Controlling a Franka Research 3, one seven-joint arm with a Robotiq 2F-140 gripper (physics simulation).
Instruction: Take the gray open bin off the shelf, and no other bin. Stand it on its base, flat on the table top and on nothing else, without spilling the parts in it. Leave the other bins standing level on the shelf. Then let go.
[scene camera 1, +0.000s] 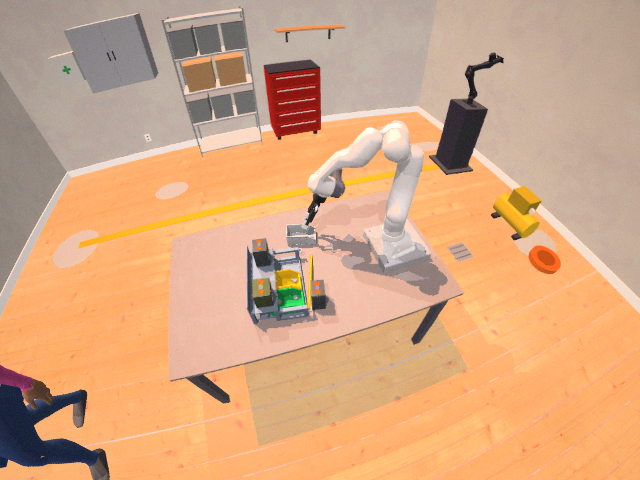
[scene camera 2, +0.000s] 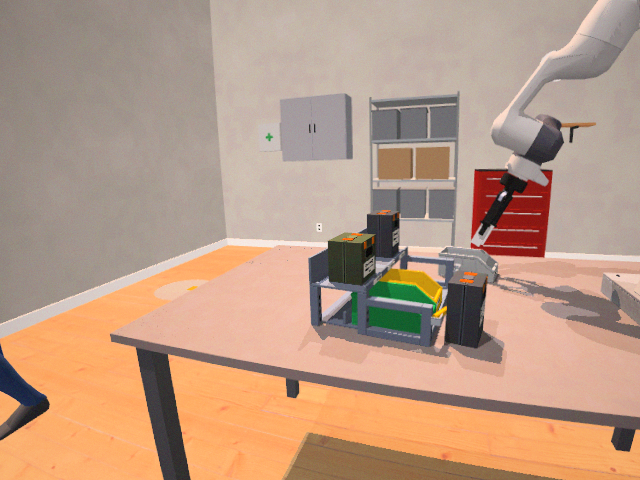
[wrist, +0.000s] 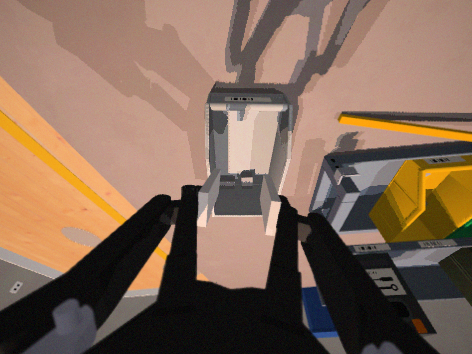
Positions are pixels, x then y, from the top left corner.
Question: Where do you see my gripper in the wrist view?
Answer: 240, 184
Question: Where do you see a green bin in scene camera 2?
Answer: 386, 318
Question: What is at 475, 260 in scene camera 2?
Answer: A gray open bin.
